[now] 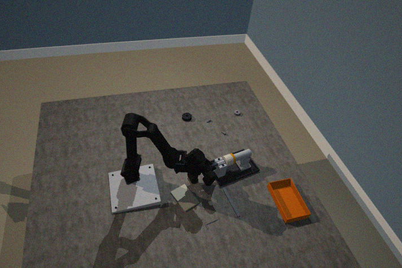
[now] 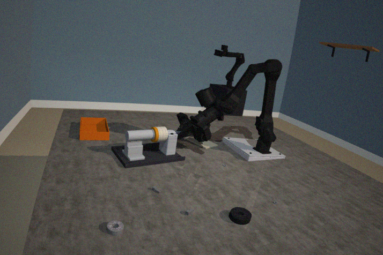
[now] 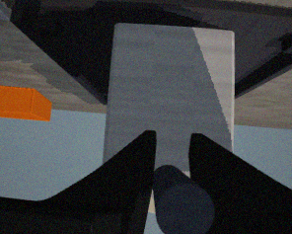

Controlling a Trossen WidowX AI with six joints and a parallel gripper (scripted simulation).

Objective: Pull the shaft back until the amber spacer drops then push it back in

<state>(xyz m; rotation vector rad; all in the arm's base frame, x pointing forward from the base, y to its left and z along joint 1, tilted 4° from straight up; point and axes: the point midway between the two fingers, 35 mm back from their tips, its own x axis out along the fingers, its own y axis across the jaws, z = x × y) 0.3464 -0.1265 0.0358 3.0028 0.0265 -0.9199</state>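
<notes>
My gripper tip is 60 mm short of the dark shaft and 20 mm below it. Round my gripper tip: amber spacer (90 mm ahead, 20 mm above); then pale card (180 mm behind, 60 mm to the right, 60 mm below); then thin bar (170 mm to the right, 60 mm below).
</notes>
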